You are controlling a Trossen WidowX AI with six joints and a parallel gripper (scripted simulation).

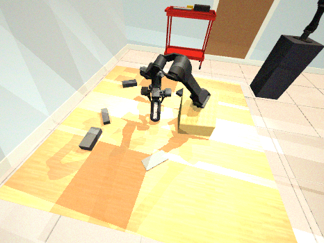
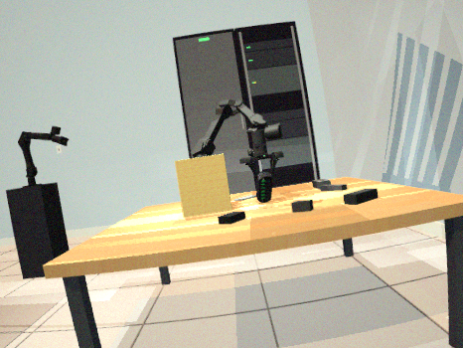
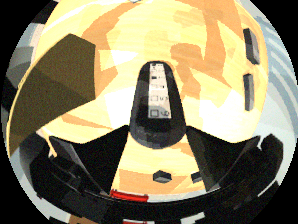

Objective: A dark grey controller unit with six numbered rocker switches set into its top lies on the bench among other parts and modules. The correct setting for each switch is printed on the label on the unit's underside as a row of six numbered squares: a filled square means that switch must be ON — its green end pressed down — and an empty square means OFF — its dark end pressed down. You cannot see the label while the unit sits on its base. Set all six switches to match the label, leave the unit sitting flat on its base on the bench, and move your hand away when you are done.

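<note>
My gripper tip is 60 mm past the pale flat plate, 350 mm to the right of it and 120 mm above it. Also, from my gripper tip: slim grey module 340 mm ahead, 100 mm to the left, 110 mm below.
</note>
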